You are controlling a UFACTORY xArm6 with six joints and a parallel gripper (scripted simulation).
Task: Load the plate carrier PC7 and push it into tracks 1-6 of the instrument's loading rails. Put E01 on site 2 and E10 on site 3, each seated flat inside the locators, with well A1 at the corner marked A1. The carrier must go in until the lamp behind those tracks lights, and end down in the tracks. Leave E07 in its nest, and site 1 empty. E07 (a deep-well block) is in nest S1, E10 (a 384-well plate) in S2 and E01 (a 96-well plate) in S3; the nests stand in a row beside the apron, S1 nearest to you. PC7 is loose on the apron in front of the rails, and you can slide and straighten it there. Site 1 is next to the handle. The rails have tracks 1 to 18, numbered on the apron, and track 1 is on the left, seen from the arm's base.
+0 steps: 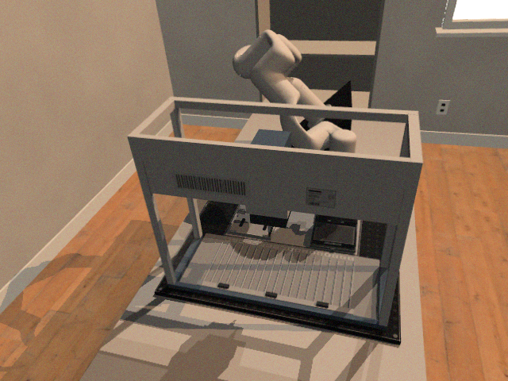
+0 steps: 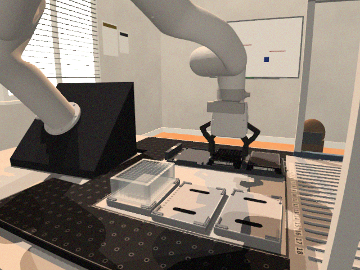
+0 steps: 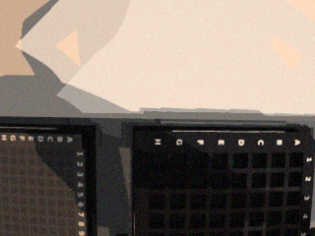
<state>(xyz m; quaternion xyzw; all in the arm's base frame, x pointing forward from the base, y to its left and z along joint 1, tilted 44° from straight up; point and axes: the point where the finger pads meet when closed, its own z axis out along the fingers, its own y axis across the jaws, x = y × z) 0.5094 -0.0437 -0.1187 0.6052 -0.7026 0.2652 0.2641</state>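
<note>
The 96-well plate E01 lies 10 mm below my hand. Round my hand: E10: 100 mm ahead, 10 mm to the right, 10 mm below; then nest S2: 260 mm to the right, 50 mm behind, 20 mm below; then carrier PC7: 10 mm below, 10 mm behind.
</note>
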